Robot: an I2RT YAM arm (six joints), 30 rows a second.
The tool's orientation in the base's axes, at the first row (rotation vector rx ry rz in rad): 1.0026 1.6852 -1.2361
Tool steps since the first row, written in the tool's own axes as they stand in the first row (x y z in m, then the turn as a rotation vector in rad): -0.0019 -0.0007 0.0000 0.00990 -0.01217 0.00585; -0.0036 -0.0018 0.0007 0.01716 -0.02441 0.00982; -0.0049 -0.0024 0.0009 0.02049 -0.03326 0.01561; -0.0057 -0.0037 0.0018 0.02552 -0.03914 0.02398
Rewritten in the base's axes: 0.0001 -0.0004 0.0020 -0.01395 -0.00684 -0.00623; -0.0002 -0.0015 0.0038 -0.02728 -0.01224 -0.00963; -0.0003 -0.0020 0.0051 -0.03579 -0.01923 -0.01091; -0.0011 -0.0033 0.0061 -0.04181 -0.02788 -0.01527
